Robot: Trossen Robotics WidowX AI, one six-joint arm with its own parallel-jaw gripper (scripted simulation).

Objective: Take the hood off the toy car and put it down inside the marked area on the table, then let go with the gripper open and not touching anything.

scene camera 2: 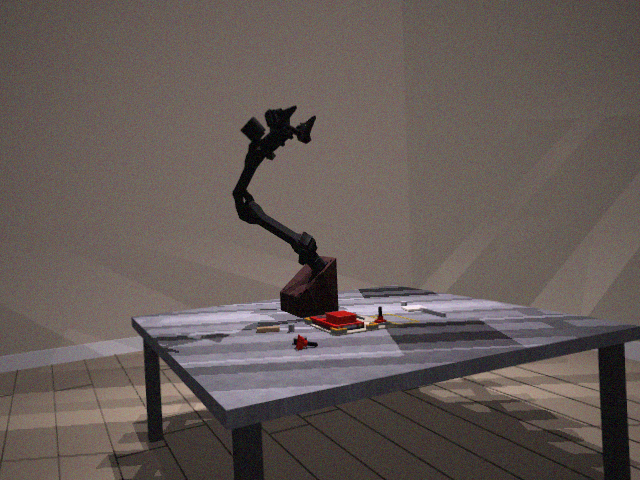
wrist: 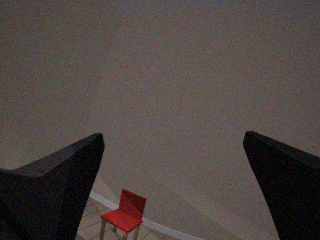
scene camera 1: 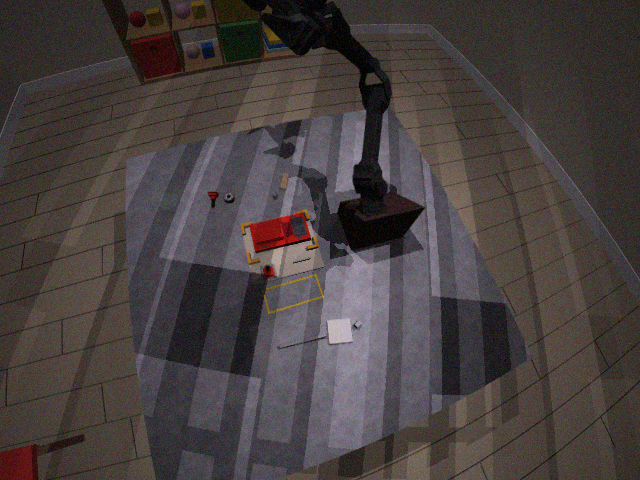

Labels:
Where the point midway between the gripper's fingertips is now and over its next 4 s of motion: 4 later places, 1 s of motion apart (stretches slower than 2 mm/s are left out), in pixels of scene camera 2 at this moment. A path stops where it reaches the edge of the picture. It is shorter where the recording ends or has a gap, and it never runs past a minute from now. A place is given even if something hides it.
My gripper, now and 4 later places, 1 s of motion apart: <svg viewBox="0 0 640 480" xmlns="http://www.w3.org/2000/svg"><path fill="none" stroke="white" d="M306 111L355 195L345 289L340 300L341 306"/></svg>

